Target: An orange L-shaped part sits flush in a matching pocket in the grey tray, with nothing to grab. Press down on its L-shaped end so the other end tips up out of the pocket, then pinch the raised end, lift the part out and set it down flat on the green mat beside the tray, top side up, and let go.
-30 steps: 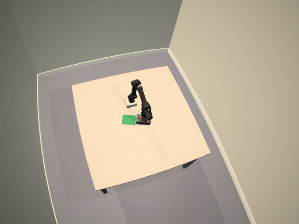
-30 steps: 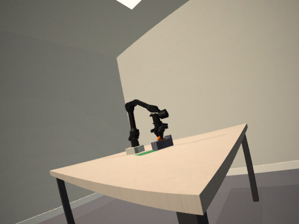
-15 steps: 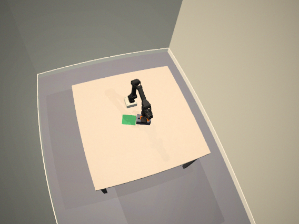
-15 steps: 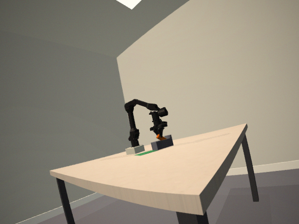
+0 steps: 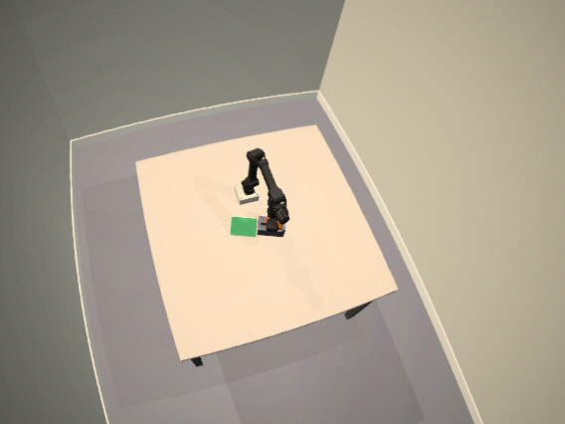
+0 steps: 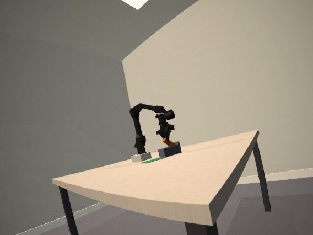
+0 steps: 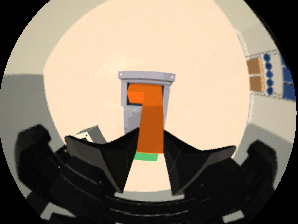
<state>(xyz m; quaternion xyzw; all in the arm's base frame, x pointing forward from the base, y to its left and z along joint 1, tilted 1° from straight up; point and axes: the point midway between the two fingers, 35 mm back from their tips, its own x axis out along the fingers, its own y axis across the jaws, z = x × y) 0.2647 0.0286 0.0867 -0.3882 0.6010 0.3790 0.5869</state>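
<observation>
My gripper tip is now 13 cm to the left of the green mat, 12 cm above it and 7 cm past it. The rest, counted from my gripper tip: orange L-shaped part (3 cm to the left, 3 cm below).
</observation>
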